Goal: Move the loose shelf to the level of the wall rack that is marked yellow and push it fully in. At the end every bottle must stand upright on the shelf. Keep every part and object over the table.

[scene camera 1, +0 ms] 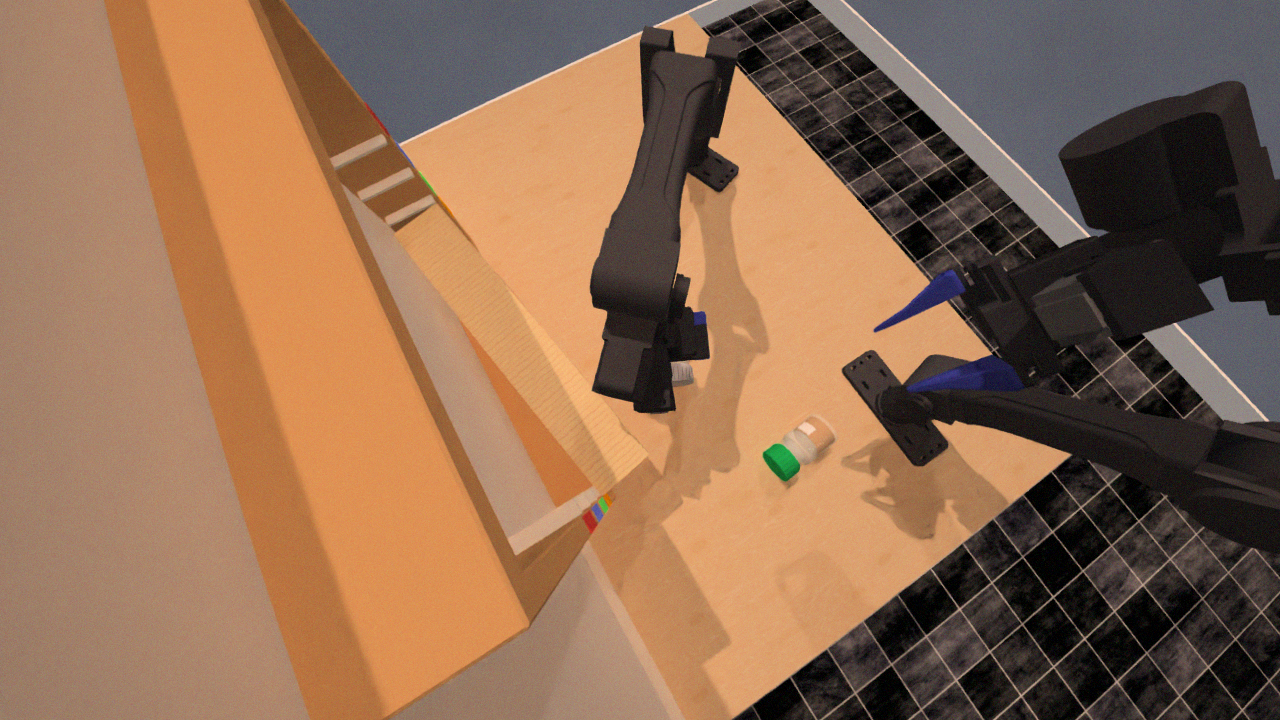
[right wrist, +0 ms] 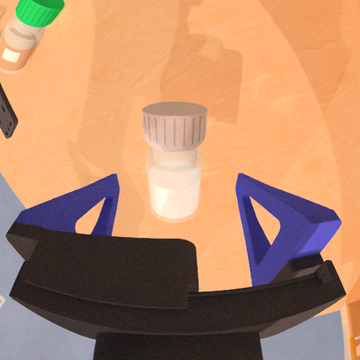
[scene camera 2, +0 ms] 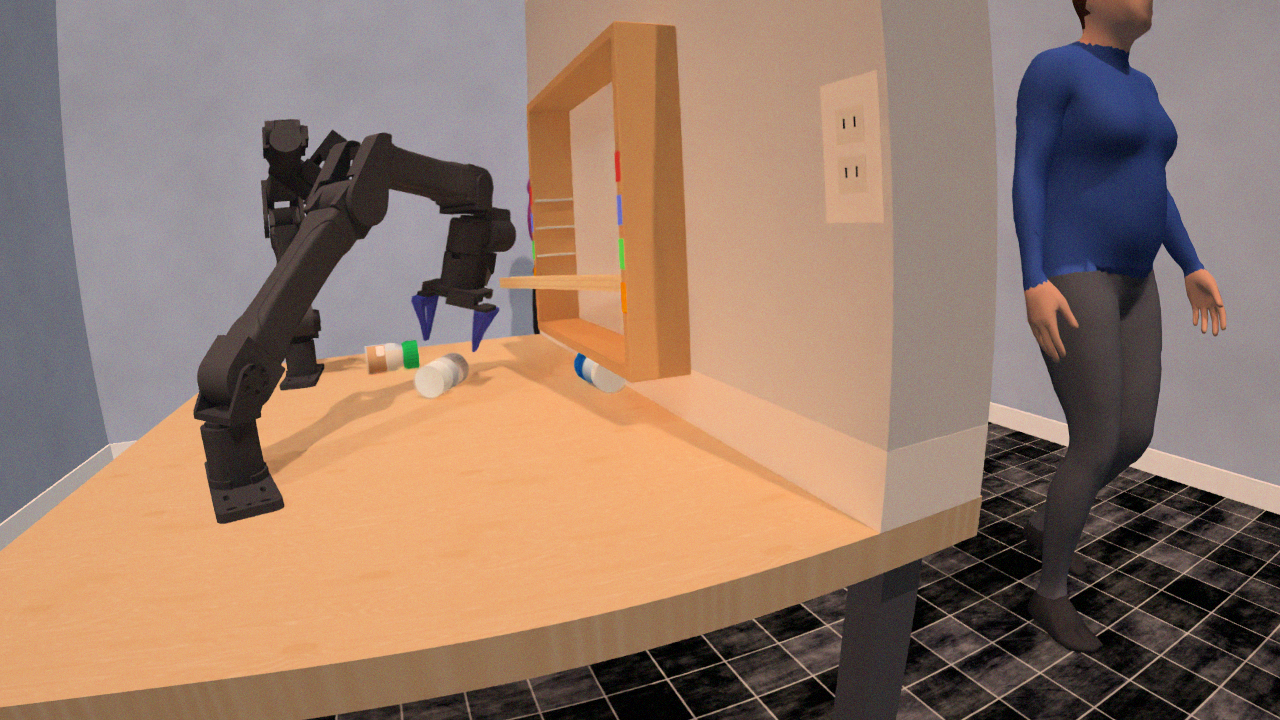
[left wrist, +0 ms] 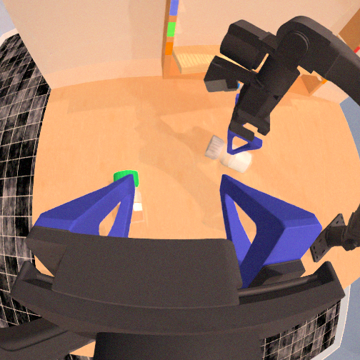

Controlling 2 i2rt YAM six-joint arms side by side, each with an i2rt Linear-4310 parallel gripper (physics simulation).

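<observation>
The loose shelf lies level in the wall rack at the lowest, yellow-orange mark, and juts out in front. A green-capped bottle lies on its side on the table. A grey-capped bottle lies too. A blue-capped bottle lies below the rack. My right gripper is open above the grey-capped bottle, fingers to either side of it. My left gripper is open and empty, high over the table.
The table meets the wall below the rack. In scene camera 1 my right arm reaches across the table towards the rack. A person stands beyond the wall's end.
</observation>
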